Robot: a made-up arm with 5 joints.
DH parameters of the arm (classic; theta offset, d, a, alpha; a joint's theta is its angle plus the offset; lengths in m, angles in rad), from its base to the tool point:
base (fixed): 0 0.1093 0 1.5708
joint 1: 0 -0.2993 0.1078 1.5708
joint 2: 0 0.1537 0.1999 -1.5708
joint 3: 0 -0.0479 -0.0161 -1.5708
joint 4: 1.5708 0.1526 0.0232 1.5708
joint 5: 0 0.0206 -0.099 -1.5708
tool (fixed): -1.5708 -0.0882 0 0
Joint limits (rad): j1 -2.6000..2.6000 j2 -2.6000..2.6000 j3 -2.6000..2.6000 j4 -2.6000..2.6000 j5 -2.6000..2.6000
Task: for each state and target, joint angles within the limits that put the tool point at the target. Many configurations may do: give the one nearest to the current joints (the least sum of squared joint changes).
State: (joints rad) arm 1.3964 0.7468 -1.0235 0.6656 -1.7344
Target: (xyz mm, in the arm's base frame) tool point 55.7 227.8 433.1
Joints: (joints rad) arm 1.0162 0.5464 0.0338 0.6452 -1.9352
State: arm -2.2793 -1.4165 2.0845 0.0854 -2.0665
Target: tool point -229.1 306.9 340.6
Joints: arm -2.4335 -1.1413 2.2158 0.1319 -2.3452
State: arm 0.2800 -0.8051 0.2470 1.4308 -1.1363
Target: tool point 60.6 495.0 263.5
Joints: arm 0.6566 -1.0633 0.3482 1.5312 -1.3388
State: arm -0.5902 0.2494 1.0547 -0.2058 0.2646
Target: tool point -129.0 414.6 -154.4
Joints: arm -1.5296 -0.3911 1.1044 -0.1292 0.6981
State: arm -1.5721 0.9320 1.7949 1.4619 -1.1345
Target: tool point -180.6 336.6 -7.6
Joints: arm -1.6978 1.0005 2.0427 1.3560 -1.0606
